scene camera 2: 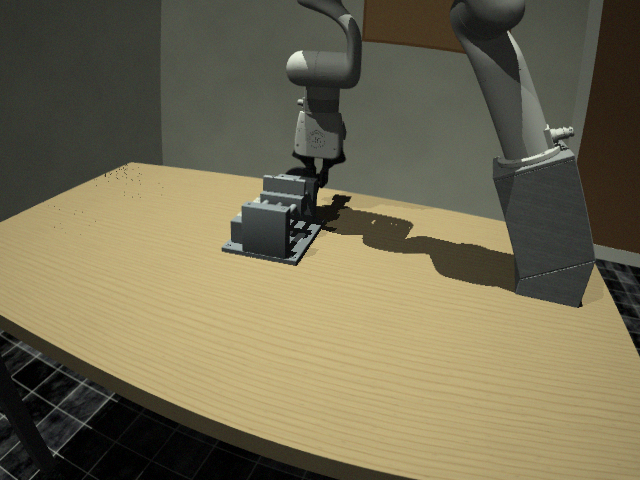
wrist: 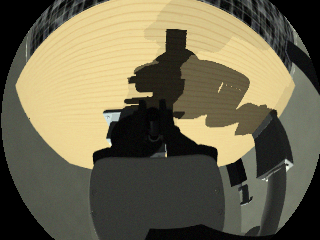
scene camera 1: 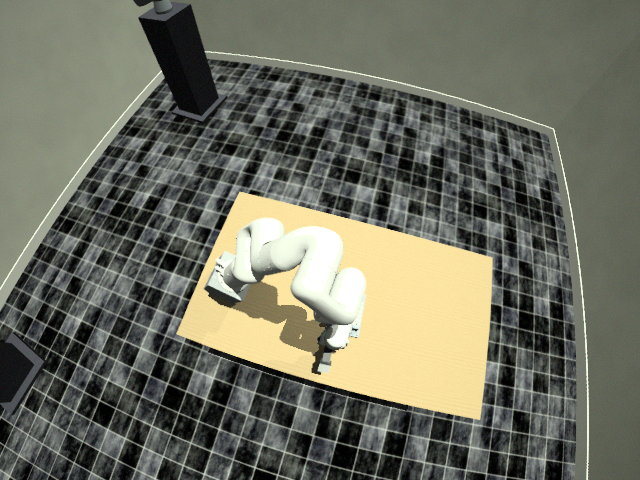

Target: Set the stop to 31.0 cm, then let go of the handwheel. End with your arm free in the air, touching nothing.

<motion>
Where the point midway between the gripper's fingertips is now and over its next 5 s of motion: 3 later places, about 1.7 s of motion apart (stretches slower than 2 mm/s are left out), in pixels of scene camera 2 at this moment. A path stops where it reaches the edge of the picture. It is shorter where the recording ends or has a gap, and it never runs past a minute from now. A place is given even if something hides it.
My gripper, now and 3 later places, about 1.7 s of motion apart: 317,185; 299,196; 313,179; 300,196
</motion>
